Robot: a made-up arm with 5 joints.
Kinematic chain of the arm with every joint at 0, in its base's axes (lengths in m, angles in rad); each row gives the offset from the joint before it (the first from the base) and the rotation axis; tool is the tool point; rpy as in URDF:
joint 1: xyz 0 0 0.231 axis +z
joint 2: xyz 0 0 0 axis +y
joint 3: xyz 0.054 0 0.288 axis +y
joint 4: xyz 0.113 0 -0.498 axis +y
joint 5: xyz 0.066 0 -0.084 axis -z
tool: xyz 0 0 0 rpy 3.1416 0 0
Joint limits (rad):
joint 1: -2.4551..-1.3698
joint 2: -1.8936..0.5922
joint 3: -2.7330..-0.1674
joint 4: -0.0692..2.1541
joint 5: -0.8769..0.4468
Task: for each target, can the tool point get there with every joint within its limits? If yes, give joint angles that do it. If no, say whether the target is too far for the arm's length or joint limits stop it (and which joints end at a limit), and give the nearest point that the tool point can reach.
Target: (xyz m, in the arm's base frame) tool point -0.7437 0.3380 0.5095
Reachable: no: joint limits stop it (at a limit: joint 1, joint 2, joint 4) | nearest point -0.1097 0.5382 0.6265 | short by 0.675 m
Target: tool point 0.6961 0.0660 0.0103
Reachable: no: joint limits stop it (at a limit: joint 1, joint 2, joint 3, joint 4) | nearest point 0.6816 0.5585 0.0563 | short by 0.495 m
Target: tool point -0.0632 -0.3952 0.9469
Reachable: yes | joints -1.7294 -0.3383 -1.8039 0.6194 -0.3923
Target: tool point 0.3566 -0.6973 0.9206
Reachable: no: too far | nearest point 0.1338 -0.6566 0.8467 | short by 0.238 m
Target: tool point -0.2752 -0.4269 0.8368
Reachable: yes | joints -2.1434 -0.0324 -2.0905 1.6142 0.0273
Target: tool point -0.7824 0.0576 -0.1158
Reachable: no: joint limits stop it (at a limit: joint 1, joint 2) | nearest point -0.4203 -0.3444 -0.0771 | short by 0.542 m
